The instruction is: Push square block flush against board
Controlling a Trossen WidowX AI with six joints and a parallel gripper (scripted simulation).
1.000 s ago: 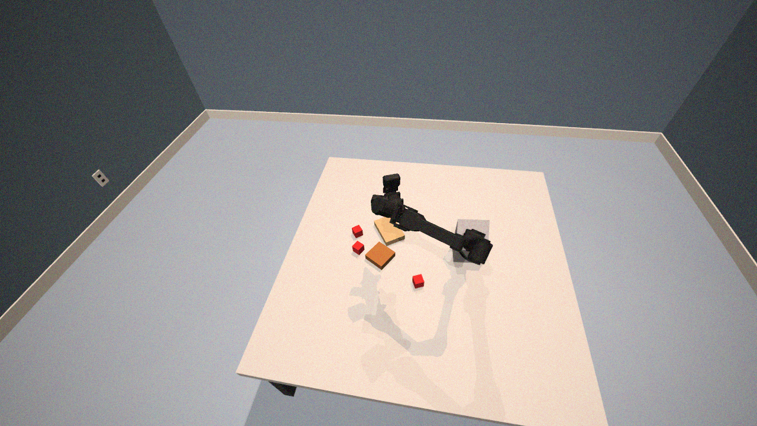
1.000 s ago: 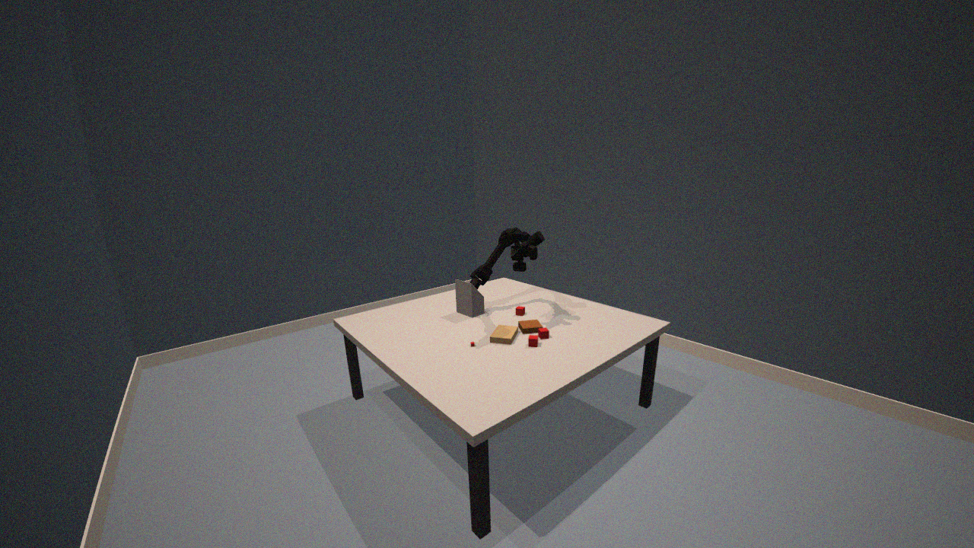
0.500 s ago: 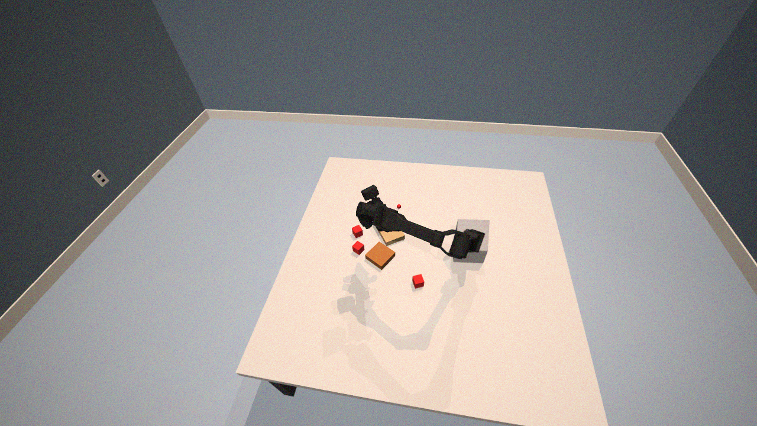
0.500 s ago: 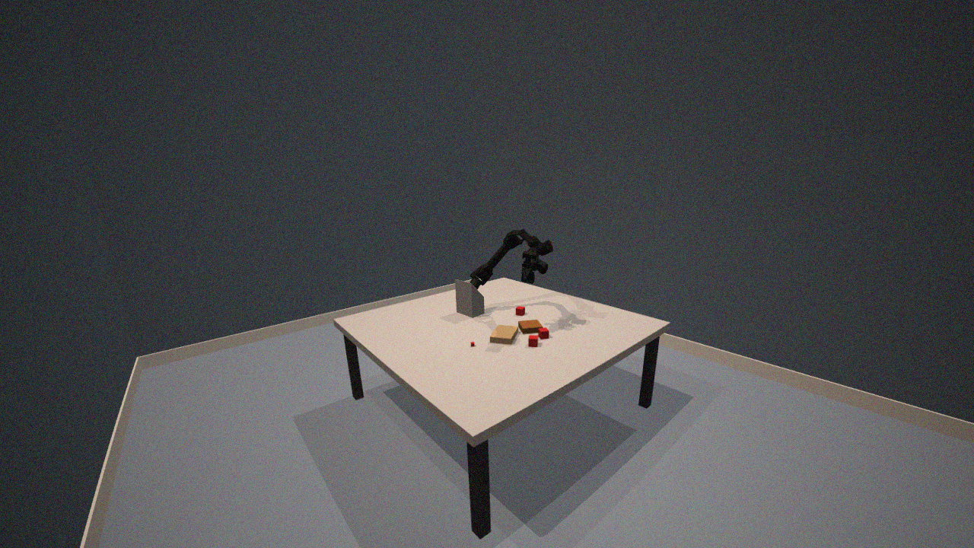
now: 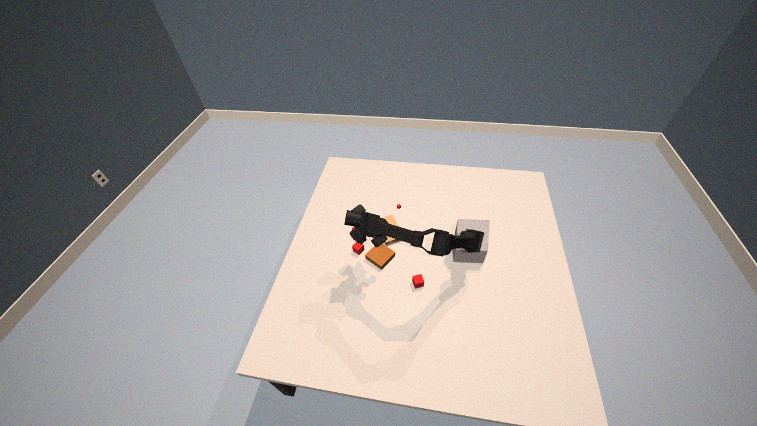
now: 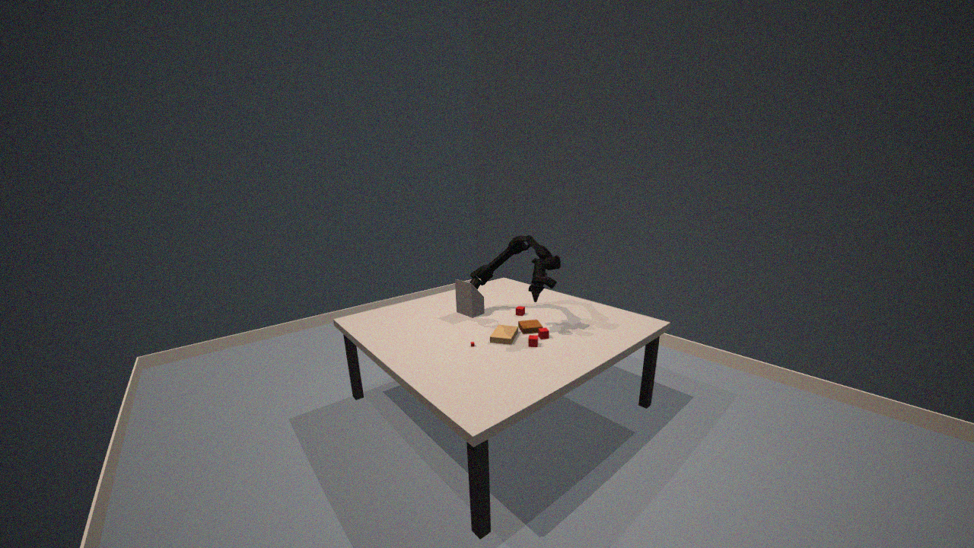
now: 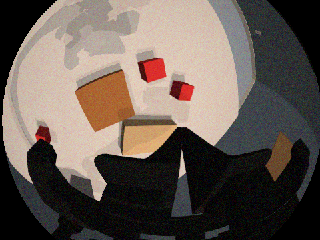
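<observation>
Now: the orange-brown square block 60 mm behind my gripper tip, 30 mm to the left of it and 150 mm below it. From my gripper tip the other things lie so: tan board 70 mm behind, 130 mm to the right, 150 mm below; then tiny red cube 80 mm behind, 310 mm to the right, 160 mm below.
</observation>
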